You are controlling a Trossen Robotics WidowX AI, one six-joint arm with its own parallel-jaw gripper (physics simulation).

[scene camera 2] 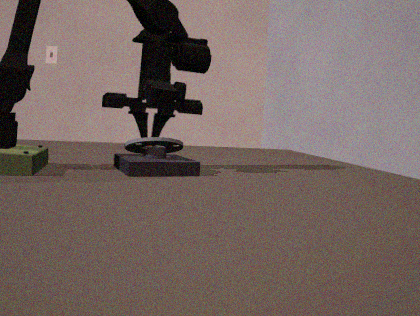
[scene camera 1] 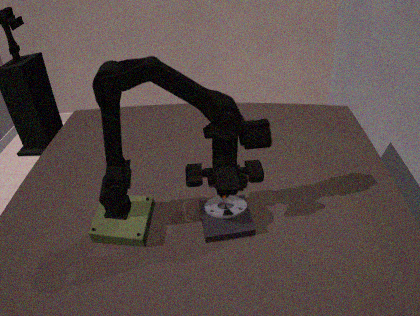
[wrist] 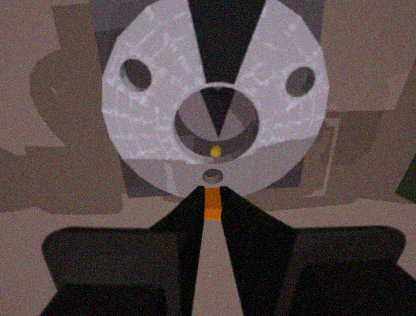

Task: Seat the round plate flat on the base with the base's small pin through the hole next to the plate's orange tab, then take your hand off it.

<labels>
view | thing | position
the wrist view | my gripper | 211,192
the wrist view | round pale plate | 254,54
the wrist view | round hub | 218,113
</labels>
